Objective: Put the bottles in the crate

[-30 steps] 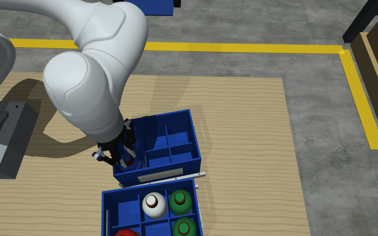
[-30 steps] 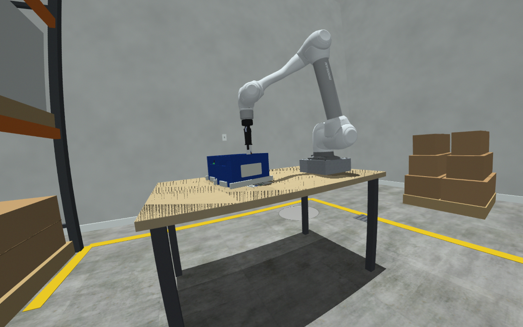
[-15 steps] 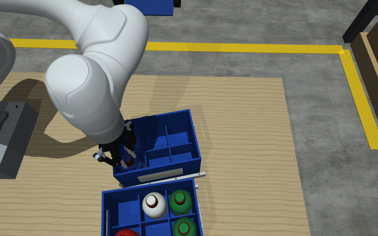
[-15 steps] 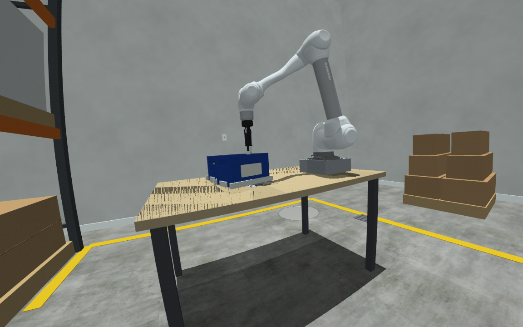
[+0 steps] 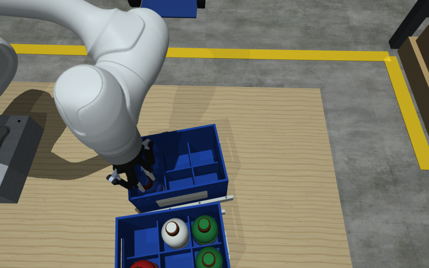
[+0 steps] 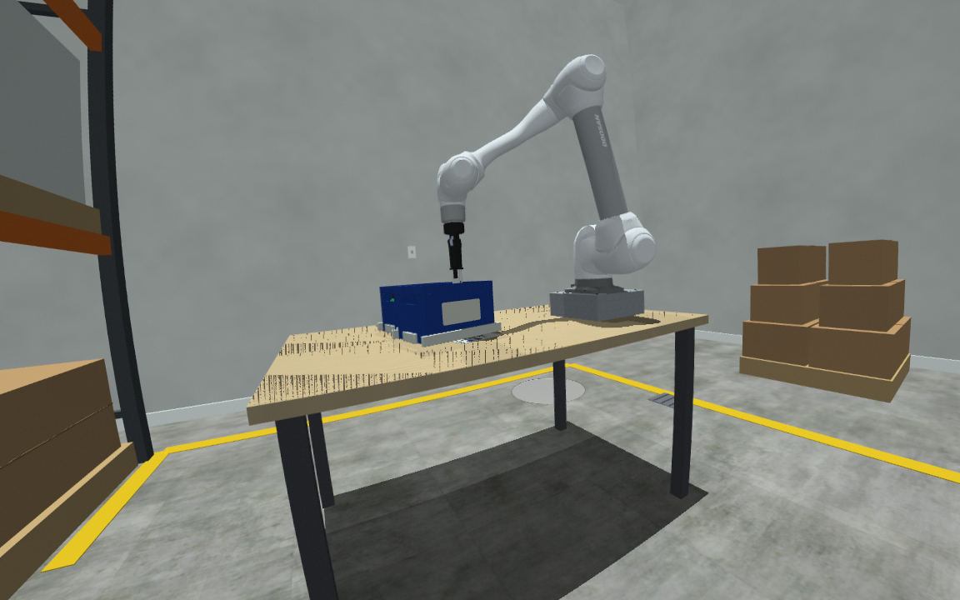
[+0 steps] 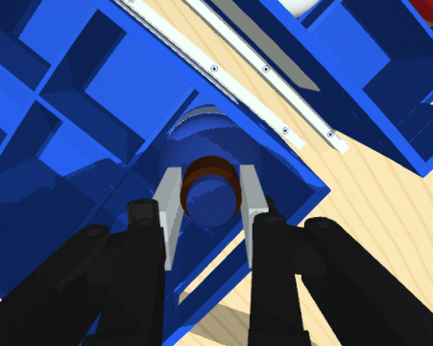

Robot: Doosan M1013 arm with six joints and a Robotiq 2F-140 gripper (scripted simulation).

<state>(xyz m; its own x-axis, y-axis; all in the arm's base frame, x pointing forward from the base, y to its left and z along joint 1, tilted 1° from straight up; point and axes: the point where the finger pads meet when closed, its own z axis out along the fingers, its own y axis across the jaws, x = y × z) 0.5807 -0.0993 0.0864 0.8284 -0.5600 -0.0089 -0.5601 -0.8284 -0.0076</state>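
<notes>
The blue bottle is 8 cm below my hand. The rest, counted from my hand: pick list (3 cm ahead, 19 cm to the left, 19 cm below); then white bottle (9 cm ahead, 12 cm to the right, 10 cm below); then red bottle (1 cm ahead, 23 cm to the right, 10 cm below).
</notes>
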